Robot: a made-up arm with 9 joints. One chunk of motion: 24 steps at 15 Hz.
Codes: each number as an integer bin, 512 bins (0 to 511) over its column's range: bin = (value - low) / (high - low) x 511, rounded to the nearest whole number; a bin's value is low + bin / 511 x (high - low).
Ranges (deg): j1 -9..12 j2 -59..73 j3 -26..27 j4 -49..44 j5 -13..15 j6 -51..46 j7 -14..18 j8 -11..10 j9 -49..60
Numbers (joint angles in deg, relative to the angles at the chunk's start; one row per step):
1: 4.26 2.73 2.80 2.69 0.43 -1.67 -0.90 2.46 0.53
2: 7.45 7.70 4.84 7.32 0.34 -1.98 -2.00 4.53 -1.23
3: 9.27 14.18 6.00 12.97 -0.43 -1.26 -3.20 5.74 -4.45
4: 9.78 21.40 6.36 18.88 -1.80 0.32 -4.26 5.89 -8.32
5: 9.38 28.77 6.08 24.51 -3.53 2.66 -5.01 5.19 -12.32
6: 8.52 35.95 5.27 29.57 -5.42 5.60 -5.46 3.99 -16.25
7: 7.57 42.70 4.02 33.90 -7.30 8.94 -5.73 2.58 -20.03
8: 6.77 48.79 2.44 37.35 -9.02 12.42 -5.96 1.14 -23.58
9: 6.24 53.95 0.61 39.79 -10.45 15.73 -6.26 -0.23 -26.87
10: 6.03 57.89 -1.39 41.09 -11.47 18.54 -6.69 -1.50 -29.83
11: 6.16 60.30 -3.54 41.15 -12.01 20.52 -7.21 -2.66 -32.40
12: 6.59 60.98 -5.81 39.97 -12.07 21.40 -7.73 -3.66 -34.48
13: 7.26 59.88 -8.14 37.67 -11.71 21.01 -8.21 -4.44 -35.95
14: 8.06 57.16 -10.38 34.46 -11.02 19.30 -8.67 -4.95 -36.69
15: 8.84 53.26 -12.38 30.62 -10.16 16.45 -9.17 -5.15 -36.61
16: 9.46 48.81 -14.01 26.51 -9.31 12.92 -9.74 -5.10 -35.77
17: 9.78 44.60 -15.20 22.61 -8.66 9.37 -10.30 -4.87 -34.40
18: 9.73 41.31 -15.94 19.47 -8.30 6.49 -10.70 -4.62 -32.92
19: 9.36 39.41 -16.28 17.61 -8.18 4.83 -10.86 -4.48 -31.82
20: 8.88 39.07 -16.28 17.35 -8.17 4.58 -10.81 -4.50 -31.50
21: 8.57 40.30 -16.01 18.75 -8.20 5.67 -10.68 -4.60 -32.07
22: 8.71 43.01 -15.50 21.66 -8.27 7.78 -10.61 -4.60 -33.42
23: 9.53 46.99 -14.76 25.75 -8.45 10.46 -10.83 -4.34 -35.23
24: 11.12 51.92 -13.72 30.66 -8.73 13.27 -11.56 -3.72 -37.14
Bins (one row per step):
1: 323 239 278 284 245 260 209 328 232
2: 400 258 297 309 243 258 192 378 224
3: 445 283 309 341 229 262 172 407 209
4: 457 311 312 373 204 270 156 411 191
5: 447 340 309 404 173 283 144 394 172
6: 426 368 301 432 138 298 136 365 154
7: 403 394 289 456 104 316 132 330 136
8: 384 417 274 474 73 334 128 295 119
9: 371 437 257 488 47 352 124 262 104
10: 366 453 237 495 28 366 117 231 90
11: 369 462 217 495 18 377 108 203 78
12: 379 464 195 489 17 381 100 179 68
13: 396 460 172 476 24 379 92 160 61
14: 415 450 151 459 36 370 85 147 58
15: 434 435 131 437 52 355 77 142 58
16: 449 417 116 415 67 337 68 144 62
17: 457 401 104 393 79 318 59 149 68
18: 456 388 97 376 86 303 53 155 75
19: 447 381 94 366 88 294 50 159 81
20: 435 380 94 365 88 293 51 158 82
21: 428 384 96 372 88 299 53 156 79
22: 431 395 101 388 86 310 54 156 73
23: 451 410 108 411 83 324 51 162 65
24: 490 429 118 438 78 339 39 177 56

